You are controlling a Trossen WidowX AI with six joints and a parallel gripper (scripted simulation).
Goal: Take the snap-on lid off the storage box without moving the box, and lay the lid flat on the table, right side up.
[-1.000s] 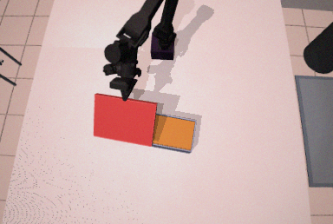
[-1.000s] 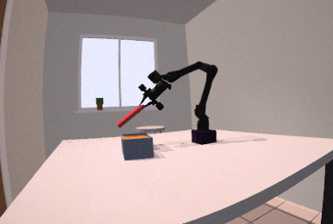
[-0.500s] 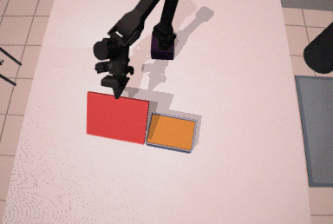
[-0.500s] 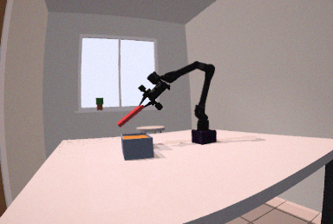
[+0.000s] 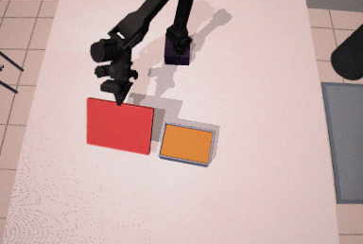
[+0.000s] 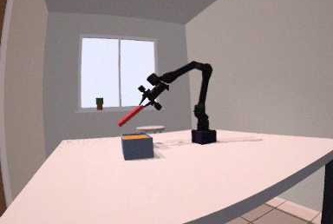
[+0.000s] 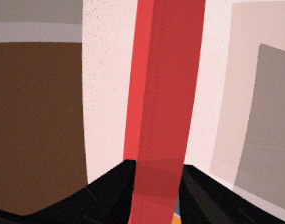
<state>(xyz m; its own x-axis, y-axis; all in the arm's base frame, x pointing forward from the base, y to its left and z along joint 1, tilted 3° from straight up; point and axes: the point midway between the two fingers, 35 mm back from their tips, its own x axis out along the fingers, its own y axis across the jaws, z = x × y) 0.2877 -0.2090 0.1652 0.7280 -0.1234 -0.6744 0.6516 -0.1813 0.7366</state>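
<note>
Now: the red lid 70 mm ahead of my gripper tip, 40 mm below it and 10 mm to the right of it. The rest, counted from my gripper tip: storage box 220 mm to the left, 180 mm below, 110 mm ahead.
</note>
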